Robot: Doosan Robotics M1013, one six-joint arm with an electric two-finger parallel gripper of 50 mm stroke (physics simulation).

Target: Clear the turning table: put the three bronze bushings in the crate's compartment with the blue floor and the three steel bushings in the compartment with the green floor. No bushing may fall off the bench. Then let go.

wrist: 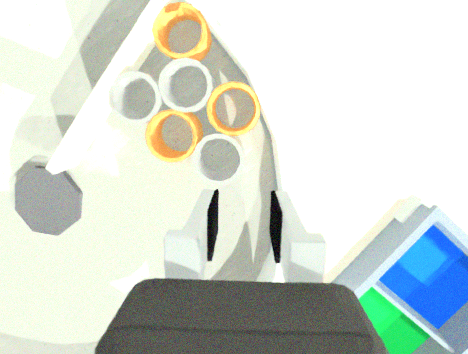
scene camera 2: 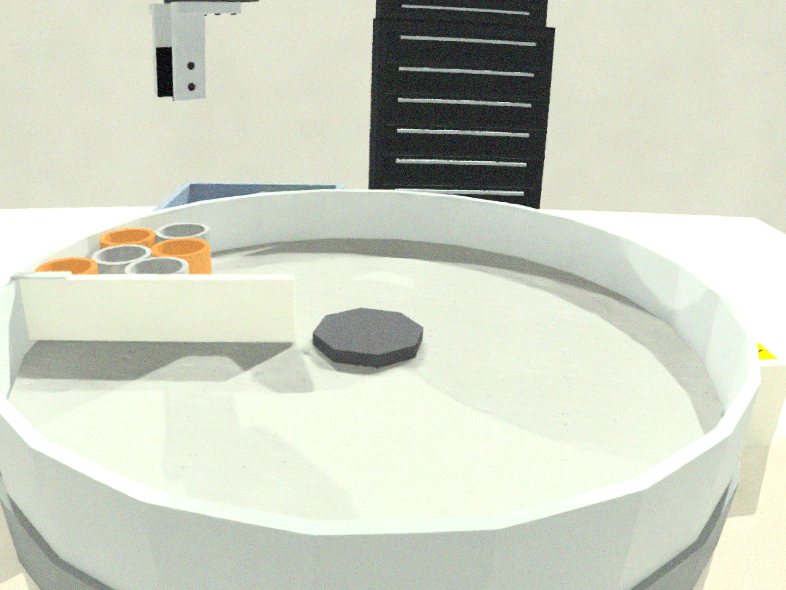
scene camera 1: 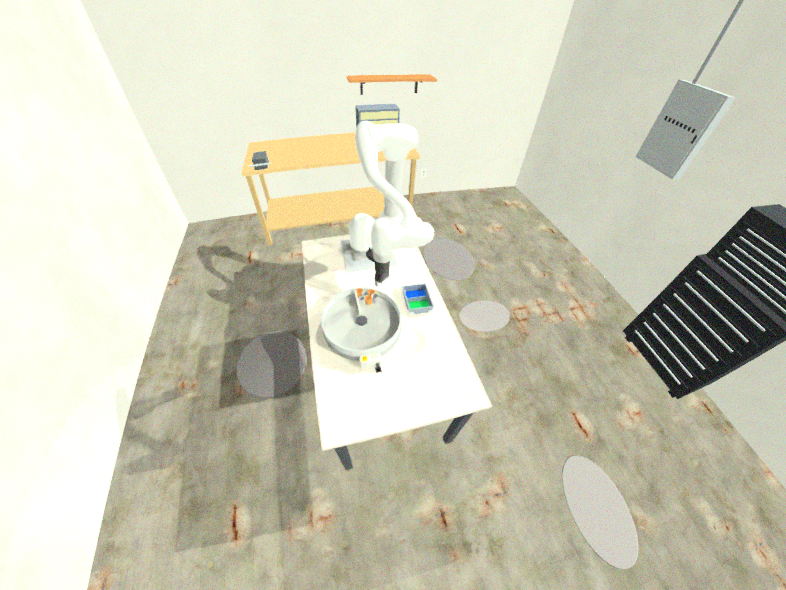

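Seen in the pictures: gripper, fingertip midpoint: (wrist: 244, 211) (scene camera 2: 179, 97) (scene camera 1: 378, 284); arm's base at its link origin: (scene camera 1: 362, 249).
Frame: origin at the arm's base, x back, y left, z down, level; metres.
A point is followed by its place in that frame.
Note:
Three bronze bushings (wrist: 161, 40) @(x -0.437, y -0.183, z -0.074 m) (wrist: 211, 108) @(x -0.465, y -0.127, z -0.085 m) (wrist: 154, 137) @(x -0.505, y -0.158, z -0.073 m) and three steel bushings (wrist: 162, 85) @(x -0.466, y -0.166, z -0.085 m) (wrist: 158, 97) @(x -0.475, y -0.165, z -0.085 m) (wrist: 199, 157) @(x -0.504, y -0.120, z -0.069 m) stand upright, clustered between the cream fence (scene camera 2: 158, 308) @(x -0.484, y -0.209, z -0.070 m) (wrist: 100, 95) @(x -0.492, y -0.204, z -0.088 m) and the rim of the turning table (scene camera 1: 360, 352) @(x -0.798, y -0.306, z -0.073 m) (scene camera 2: 406, 520) @(x -0.568, y -0.427, z -0.088 m). My gripper (scene camera 1: 379, 282) @(x -0.499, y -0.084, z -0.175 m) (scene camera 2: 180, 95) @(x -0.499, y -0.084, z -0.175 m) (wrist: 244, 211) @(x -0.499, y -0.084, z -0.175 m) is partly open and empty, above the table. In the wrist view its fingertips show just below the nearest steel bushing. The grey-blue crate (scene camera 2: 266, 186) @(x -0.581, y 0.200, z -0.042 m) has a blue floor (scene camera 1: 415, 294) @(x -0.512, y 0.152, z 0.000 m) (wrist: 435, 275) @(x -0.518, y 0.159, z 0.000 m) and a green floor (scene camera 1: 419, 304) @(x -0.592, y 0.138, z -0.001 m) (wrist: 390, 325) @(x -0.592, y 0.147, z 0.000 m); I see no bushing on their visible parts.
A dark hub (scene camera 1: 361, 320) @(x -0.606, y -0.229, z -0.055 m) (scene camera 2: 368, 333) @(x -0.603, y -0.231, z -0.055 m) (wrist: 48, 197) @(x -0.599, y -0.226, z -0.055 m) sits at the turning table's middle. A small box with a yellow label (scene camera 1: 366, 362) @(x -0.849, y -0.295, z -0.050 m) stands at its front edge on the white bench (scene camera 1: 406, 400) @(x -1.081, y -0.188, z 0.006 m). The fence and rim closely bound the bushings. The crate stands to the right.

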